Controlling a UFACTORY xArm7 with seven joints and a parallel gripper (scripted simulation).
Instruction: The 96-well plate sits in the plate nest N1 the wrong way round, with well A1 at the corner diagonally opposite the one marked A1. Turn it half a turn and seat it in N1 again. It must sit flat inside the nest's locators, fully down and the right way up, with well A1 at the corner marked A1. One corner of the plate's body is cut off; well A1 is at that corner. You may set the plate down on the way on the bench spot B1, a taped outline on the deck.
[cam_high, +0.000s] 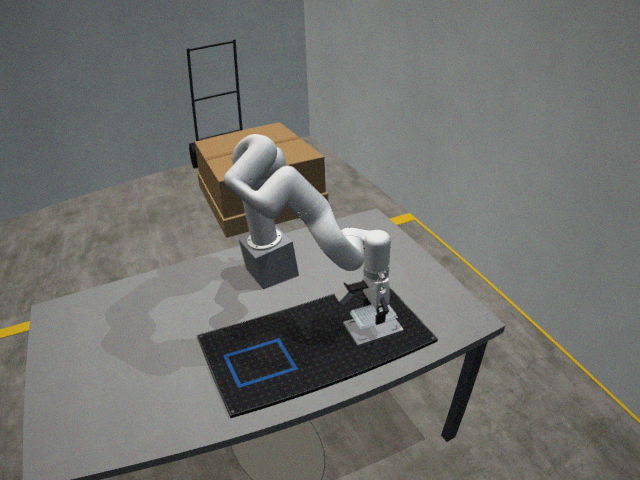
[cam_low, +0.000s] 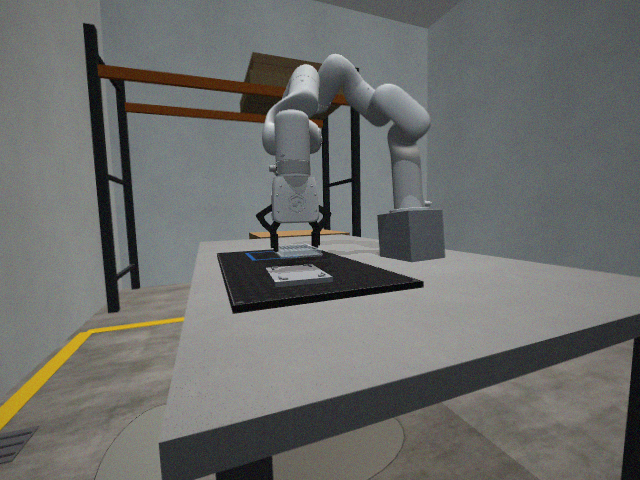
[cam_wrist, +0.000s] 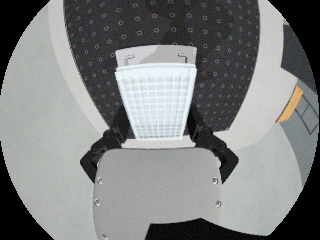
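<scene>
My gripper is now 7 cm above the plate nest N1. Also, from my hand: white 96-well plate 1 cm below.
</scene>
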